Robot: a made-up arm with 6 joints. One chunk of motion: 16 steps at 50 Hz.
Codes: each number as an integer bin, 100 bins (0 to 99) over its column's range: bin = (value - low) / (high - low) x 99, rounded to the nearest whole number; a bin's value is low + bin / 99 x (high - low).
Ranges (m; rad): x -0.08..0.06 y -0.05..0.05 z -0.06..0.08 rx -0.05..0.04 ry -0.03..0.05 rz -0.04..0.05
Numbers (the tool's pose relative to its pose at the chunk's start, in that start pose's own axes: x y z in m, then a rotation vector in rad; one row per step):
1: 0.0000 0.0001 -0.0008 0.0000 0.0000 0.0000
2: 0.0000 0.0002 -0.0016 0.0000 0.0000 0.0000
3: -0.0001 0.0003 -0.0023 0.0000 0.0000 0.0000
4: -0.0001 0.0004 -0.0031 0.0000 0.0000 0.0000
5: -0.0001 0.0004 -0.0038 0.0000 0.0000 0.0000
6: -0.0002 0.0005 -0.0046 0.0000 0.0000 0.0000
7: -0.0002 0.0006 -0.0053 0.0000 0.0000 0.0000
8: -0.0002 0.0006 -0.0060 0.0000 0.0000 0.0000
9: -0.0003 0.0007 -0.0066 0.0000 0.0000 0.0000
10: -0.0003 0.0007 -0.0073 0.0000 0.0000 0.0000
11: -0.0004 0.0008 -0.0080 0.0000 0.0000 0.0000
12: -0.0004 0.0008 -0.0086 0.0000 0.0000 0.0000
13: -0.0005 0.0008 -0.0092 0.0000 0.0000 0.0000
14: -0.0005 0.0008 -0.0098 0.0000 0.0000 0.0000
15: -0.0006 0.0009 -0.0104 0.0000 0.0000 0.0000
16: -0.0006 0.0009 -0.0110 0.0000 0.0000 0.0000
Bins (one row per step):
1: 57 50 42 55 37 44
2: 57 50 41 55 37 44
3: 57 50 41 55 37 44
4: 57 50 40 55 37 44
5: 57 50 40 55 37 44
6: 56 50 39 55 37 44
7: 56 50 39 55 37 44
8: 56 50 38 55 37 44
9: 56 50 38 55 37 44
10: 56 50 37 55 37 44
11: 56 50 37 55 37 44
12: 56 50 36 55 37 44
13: 56 50 36 55 37 44
14: 56 50 35 55 37 44
15: 56 50 35 55 37 44
16: 56 50 35 55 37 44

